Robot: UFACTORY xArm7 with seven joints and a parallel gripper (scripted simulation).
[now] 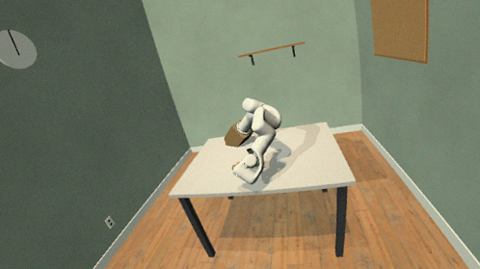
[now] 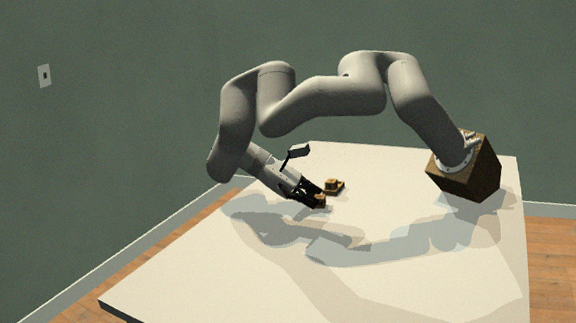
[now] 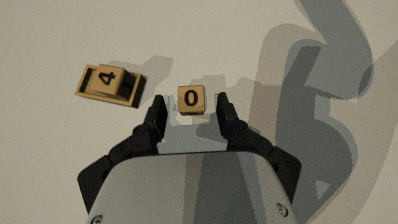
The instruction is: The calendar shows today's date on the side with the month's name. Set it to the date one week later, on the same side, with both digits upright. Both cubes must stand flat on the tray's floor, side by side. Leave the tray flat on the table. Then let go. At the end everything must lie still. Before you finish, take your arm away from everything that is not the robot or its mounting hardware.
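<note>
Right now my hand is 20 mm past the digit cube and 10 mm above it. The rest, counted from my hand: wooden calendar tray 110 mm to the right, 20 mm below, 10 mm behind.
</note>
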